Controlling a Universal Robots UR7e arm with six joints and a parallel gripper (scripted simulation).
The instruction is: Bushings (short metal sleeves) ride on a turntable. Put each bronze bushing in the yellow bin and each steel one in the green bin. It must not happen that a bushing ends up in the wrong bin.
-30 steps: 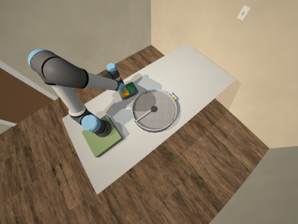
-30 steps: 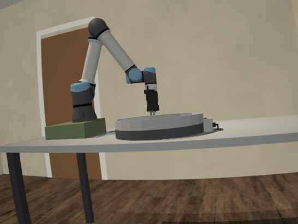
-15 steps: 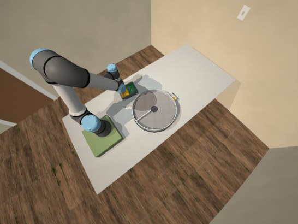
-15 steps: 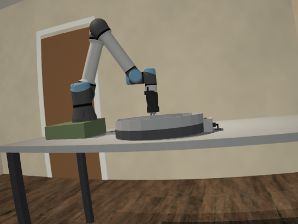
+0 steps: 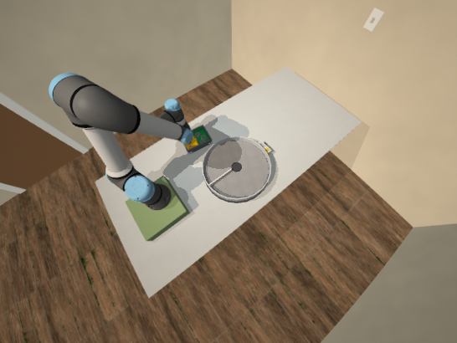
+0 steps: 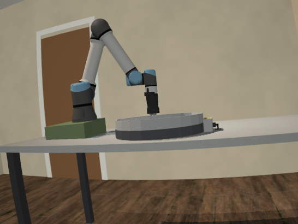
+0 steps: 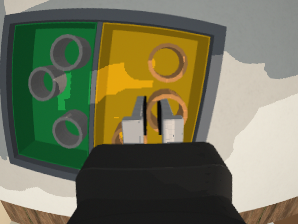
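The yellow bin lies 5 cm ahead of my hand and 2 cm below it. Also, from my hand: grey turntable 34 cm to the right, 17 cm ahead, 1 cm above.
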